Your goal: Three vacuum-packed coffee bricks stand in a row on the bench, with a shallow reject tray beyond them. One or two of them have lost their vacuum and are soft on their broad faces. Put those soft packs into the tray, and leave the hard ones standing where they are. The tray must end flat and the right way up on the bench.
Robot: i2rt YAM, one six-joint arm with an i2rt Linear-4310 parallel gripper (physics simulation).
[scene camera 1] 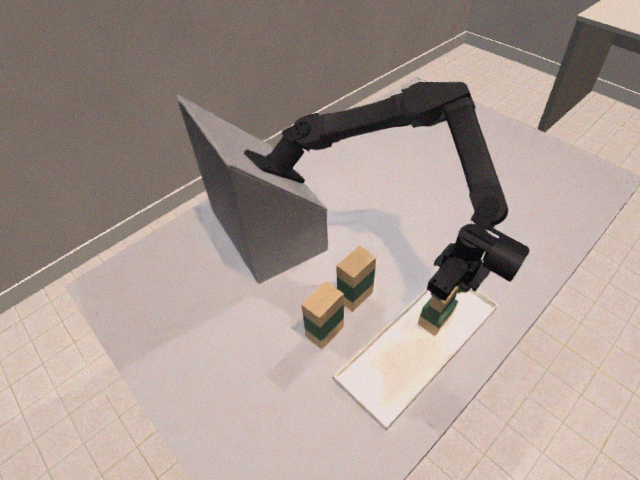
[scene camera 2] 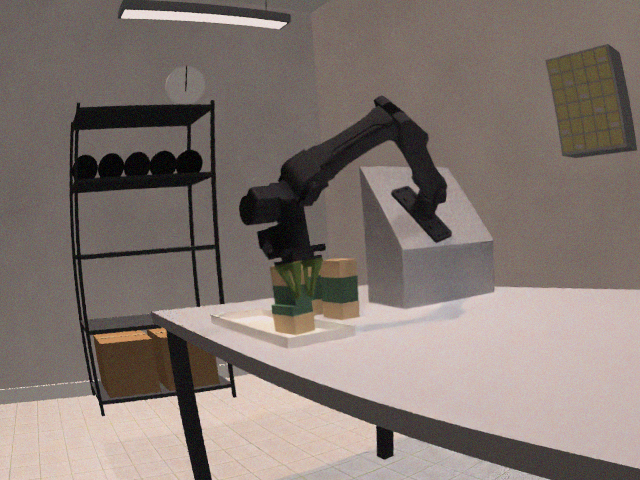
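Seen in the pictures: gripper, fingertip midpoint: (scene camera 2: 304, 297); arm's base, link origin: (scene camera 1: 275, 169) (scene camera 2: 421, 214).
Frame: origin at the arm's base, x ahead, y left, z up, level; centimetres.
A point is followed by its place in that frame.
My gripper (scene camera 1: 442, 308) (scene camera 2: 303, 295) {x 45.6, y 12.9, z -15.7 cm}, with green fingers, points down and is shut on a tan and green coffee pack (scene camera 1: 430, 324) {x 46.7, y 4.0, z -19.9 cm} (scene camera 2: 293, 323) {x 47.9, y 11.5, z -20.8 cm}. That pack is upright inside the tray outline, toward one short end, and looks pinched in where the fingers press. Whether its base touches the tray floor is hard to tell. The shallow white tray (scene camera 1: 361, 374) {x 43.1, y -14.4, z -23.4 cm} (scene camera 2: 248, 329) {x 54.5, y 3.6, z -22.2 cm} lies flat, right way up. Two coffee packs stand upright on the bench beside the tray: one (scene camera 1: 323, 322) {x 32.6, y -15.4, z -12.9 cm}, mostly hidden in scene camera 2, and another (scene camera 1: 355, 284) {x 30.6, y -3.8, z -12.8 cm} (scene camera 2: 339, 289) {x 30.2, y 2.6, z -16.3 cm} nearer the arm's base side.
A grey sloped block (scene camera 1: 289, 237) {x 10.2, y -5.6, z -12.0 cm} (scene camera 2: 444, 271) {x -0.4, y 7.5, z -15.5 cm} carries the arm's base plate and stands behind the standing packs. The bench edge (scene camera 2: 320, 384) {x 62.4, y 44.1, z -23.8 cm} runs past the tray's outer side. A black shelf rack (scene camera 2: 144, 181) stands on the floor beyond the bench.
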